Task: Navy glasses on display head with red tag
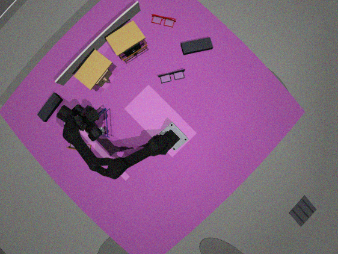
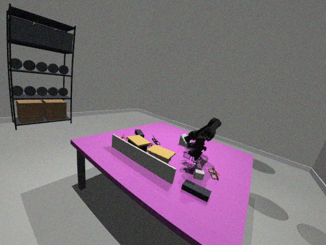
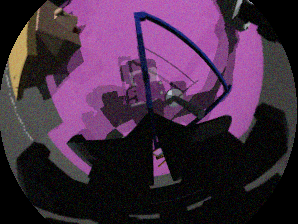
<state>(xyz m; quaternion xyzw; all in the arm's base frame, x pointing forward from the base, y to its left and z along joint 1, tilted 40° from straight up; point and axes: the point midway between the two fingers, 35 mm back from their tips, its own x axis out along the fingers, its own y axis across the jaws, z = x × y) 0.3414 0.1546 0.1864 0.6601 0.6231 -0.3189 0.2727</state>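
The small grey stand lies 60 mm behind my gripper tip and 40 mm below it. Round my gripper tip: tan display head (200 mm to the right, 150 mm ahead); then white cube (100 mm ahead, 80 mm to the left, 30 mm below); then white board (310 mm to the right, 280 mm ahead, 10 mm below).
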